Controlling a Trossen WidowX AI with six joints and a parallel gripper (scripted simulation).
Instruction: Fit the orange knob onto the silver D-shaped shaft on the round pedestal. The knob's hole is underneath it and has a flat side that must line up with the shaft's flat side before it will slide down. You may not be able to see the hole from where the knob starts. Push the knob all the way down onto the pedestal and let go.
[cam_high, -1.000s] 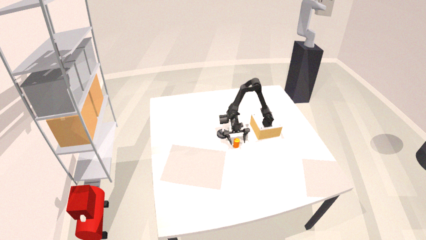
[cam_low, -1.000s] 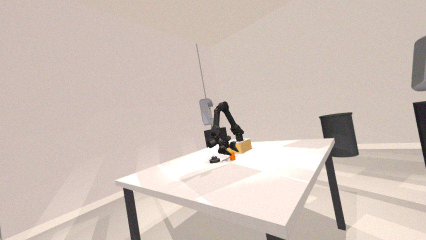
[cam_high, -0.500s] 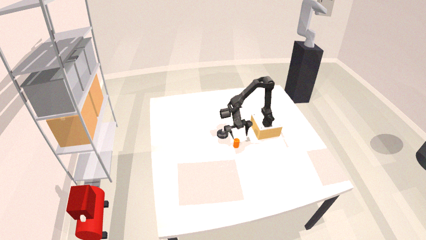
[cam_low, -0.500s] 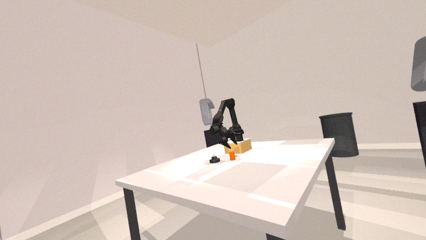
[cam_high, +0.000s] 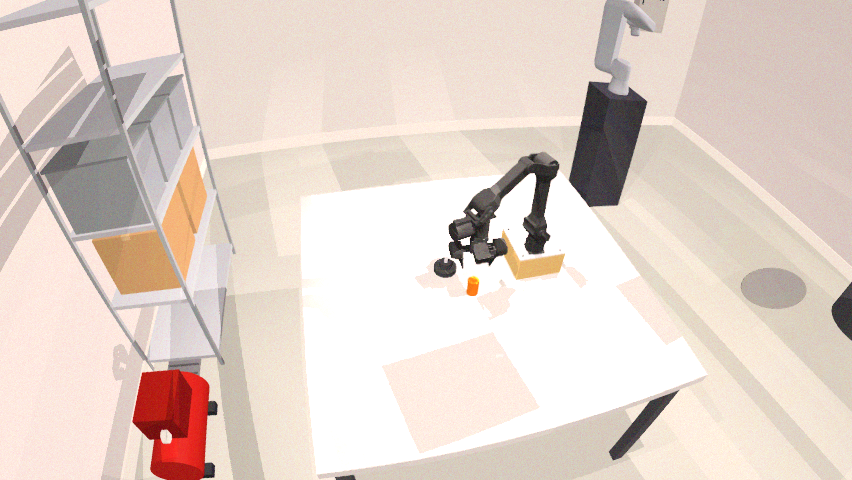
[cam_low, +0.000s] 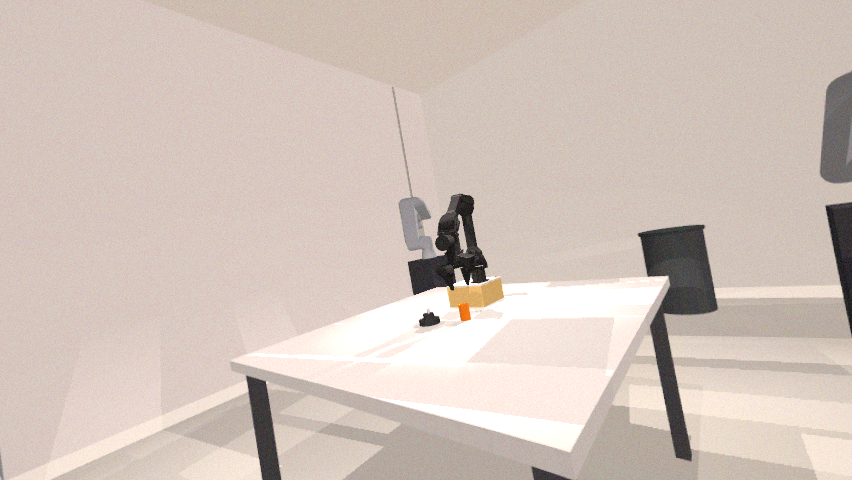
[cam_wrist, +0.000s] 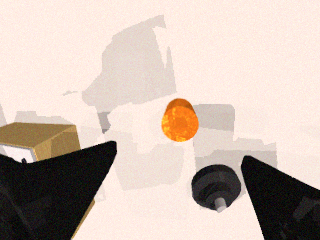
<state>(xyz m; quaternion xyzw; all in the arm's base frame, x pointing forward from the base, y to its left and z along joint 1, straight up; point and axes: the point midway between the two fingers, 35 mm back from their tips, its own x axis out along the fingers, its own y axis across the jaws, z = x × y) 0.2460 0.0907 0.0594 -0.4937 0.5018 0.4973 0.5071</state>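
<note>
The orange knob lies 80 mm below my gripper tip. Round my gripper tip: dark round pedestal 80 mm ahead, 120 mm to the right, 90 mm below.
</note>
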